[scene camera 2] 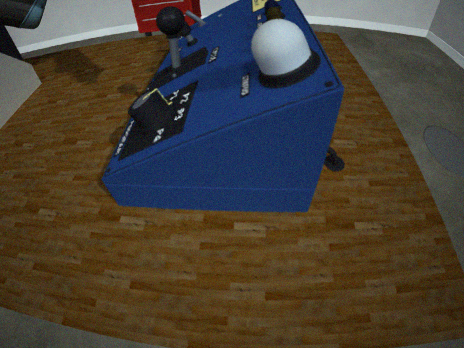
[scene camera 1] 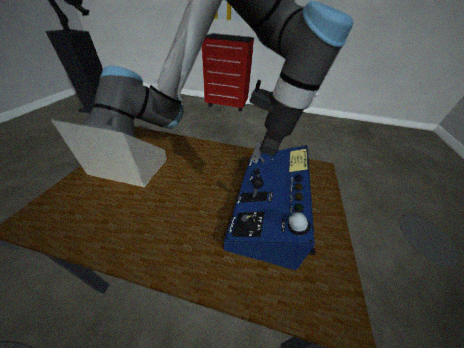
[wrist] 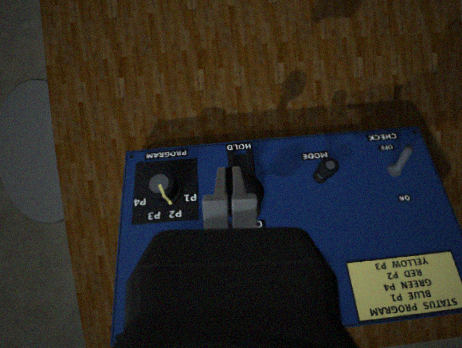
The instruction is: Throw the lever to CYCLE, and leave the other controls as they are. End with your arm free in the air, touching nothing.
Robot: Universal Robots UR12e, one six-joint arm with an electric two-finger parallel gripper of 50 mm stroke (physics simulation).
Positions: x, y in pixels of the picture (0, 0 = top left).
Scene:
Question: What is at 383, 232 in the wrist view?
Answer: A blue control panel.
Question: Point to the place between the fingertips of my gripper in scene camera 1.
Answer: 253, 160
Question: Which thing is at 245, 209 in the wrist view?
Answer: My gripper.

